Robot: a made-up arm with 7 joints. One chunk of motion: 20 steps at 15 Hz.
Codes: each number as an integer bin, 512 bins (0 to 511) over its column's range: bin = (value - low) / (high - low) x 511, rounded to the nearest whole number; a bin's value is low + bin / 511 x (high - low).
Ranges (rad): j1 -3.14..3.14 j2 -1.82..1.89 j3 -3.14..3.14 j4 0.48..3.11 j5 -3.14..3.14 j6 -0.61..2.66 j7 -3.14..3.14
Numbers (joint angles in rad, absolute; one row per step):
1: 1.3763 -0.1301 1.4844 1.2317 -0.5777 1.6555 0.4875
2: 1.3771 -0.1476 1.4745 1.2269 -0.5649 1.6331 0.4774
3: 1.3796 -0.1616 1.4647 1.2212 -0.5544 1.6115 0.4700
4: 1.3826 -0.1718 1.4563 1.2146 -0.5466 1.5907 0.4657
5: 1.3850 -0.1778 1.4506 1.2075 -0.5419 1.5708 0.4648
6: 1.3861 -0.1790 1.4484 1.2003 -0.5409 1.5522 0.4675
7: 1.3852 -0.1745 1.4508 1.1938 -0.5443 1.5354 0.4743
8: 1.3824 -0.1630 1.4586 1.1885 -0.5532 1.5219 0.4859
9: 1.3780 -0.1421 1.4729 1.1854 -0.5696 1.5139 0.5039
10: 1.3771 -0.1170 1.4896 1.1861 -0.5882 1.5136 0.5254
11: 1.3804 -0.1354 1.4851 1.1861 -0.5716 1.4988 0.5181
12: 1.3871 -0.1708 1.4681 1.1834 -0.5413 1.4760 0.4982
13: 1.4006 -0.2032 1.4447 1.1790 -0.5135 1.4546 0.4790
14: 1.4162 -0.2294 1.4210 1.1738 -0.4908 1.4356 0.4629
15: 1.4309 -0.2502 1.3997 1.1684 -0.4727 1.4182 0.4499
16: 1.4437 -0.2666 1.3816 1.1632 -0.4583 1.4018 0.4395
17: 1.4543 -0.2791 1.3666 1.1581 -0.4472 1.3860 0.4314
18: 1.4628 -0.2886 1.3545 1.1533 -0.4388 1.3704 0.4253
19: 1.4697 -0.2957 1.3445 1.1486 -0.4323 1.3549 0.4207
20: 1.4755 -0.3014 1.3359 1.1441 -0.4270 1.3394 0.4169
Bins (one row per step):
1: 367 233 376 146 208 354 295
2: 368 230 375 145 210 351 294
3: 368 228 375 144 210 347 294
4: 368 227 374 143 211 344 293
5: 368 226 374 141 211 341 293
6: 368 226 373 140 211 338 294
7: 368 227 374 139 211 335 294
8: 368 228 374 138 210 333 295
9: 368 231 375 137 209 332 297
10: 368 235 377 137 208 332 298
11: 368 232 376 137 209 330 298
12: 368 227 375 137 211 326 296
13: 369 223 373 136 214 323 294
14: 371 219 371 135 216 320 293
15: 372 216 369 134 217 317 292
16: 373 214 368 133 218 314 291
17: 374 212 367 132 219 312 291
18: 375 211 366 131 220 309 290
19: 375 210 365 130 220 307 290
20: 376 209 364 129 221 305 289

